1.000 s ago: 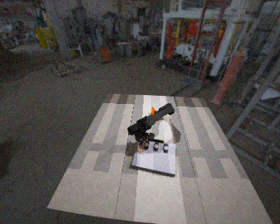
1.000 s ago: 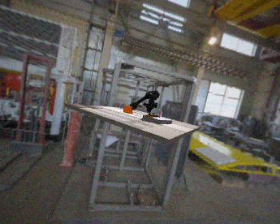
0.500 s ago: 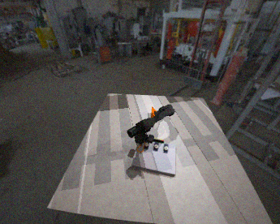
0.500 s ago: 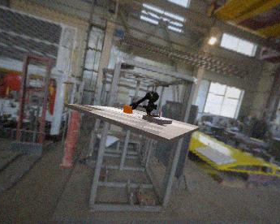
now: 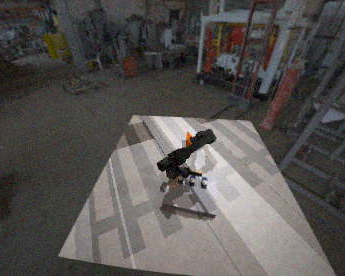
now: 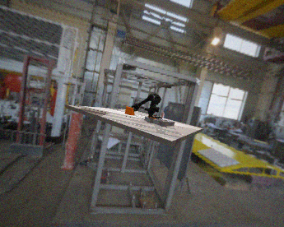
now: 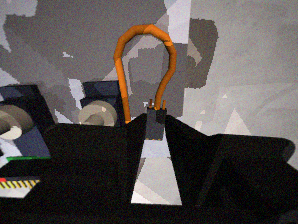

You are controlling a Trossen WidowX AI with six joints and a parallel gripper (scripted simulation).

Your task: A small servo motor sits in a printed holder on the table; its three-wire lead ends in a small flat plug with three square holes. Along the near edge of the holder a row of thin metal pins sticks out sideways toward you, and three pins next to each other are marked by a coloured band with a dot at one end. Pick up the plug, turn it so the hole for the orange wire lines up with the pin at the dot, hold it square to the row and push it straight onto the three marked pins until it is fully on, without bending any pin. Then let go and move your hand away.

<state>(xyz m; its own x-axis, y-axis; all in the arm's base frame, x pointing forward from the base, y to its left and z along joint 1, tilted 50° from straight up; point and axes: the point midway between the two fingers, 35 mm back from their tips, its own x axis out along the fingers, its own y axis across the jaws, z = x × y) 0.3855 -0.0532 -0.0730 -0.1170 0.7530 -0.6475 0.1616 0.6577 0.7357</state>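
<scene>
The coloured band is 17 cm to the left of my gripper tip, 5 cm behind it and 2 cm above it. The rest, counted from my gripper tip: grey printed holder 12 cm to the left, 11 cm ahead, 3 cm below.
</scene>
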